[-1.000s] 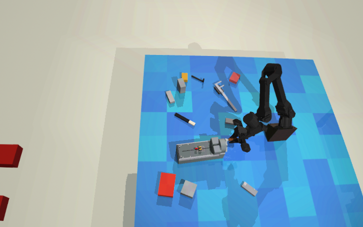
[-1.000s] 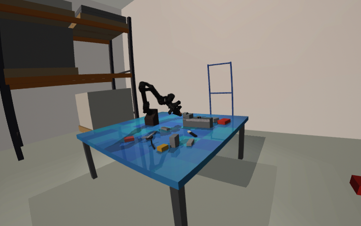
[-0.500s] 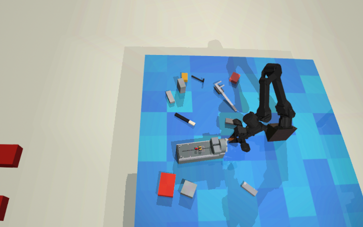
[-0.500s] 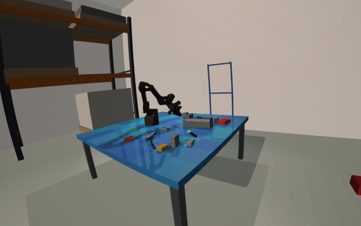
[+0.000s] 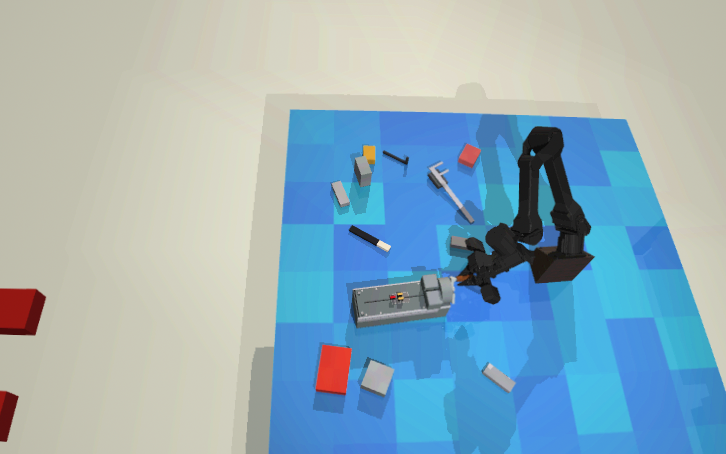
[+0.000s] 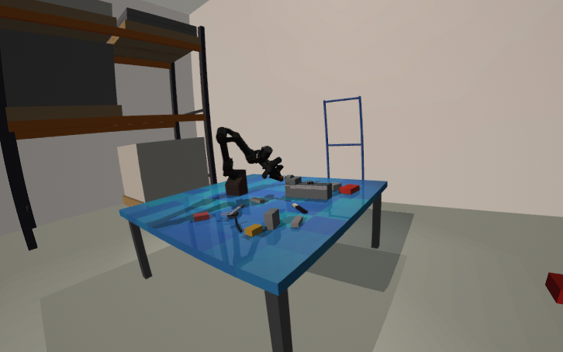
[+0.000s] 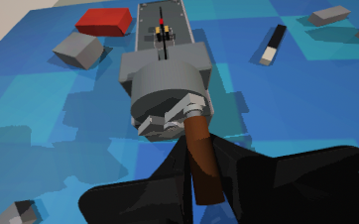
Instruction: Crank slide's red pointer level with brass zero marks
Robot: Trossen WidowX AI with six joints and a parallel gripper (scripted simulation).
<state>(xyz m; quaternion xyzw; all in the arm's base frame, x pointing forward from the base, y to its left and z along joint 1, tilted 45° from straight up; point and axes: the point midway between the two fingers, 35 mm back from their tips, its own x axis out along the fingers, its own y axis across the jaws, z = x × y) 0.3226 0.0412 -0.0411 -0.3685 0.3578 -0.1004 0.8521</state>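
My gripper tip is 20 mm below the brown crank handle and 20 mm past it. Also, from my gripper tip: red block: 510 mm to the right, 150 mm behind, 80 mm below; red pointer: 180 mm ahead, 30 mm to the left, 10 mm below; black key: 500 mm to the right, 90 mm ahead, 80 mm below.
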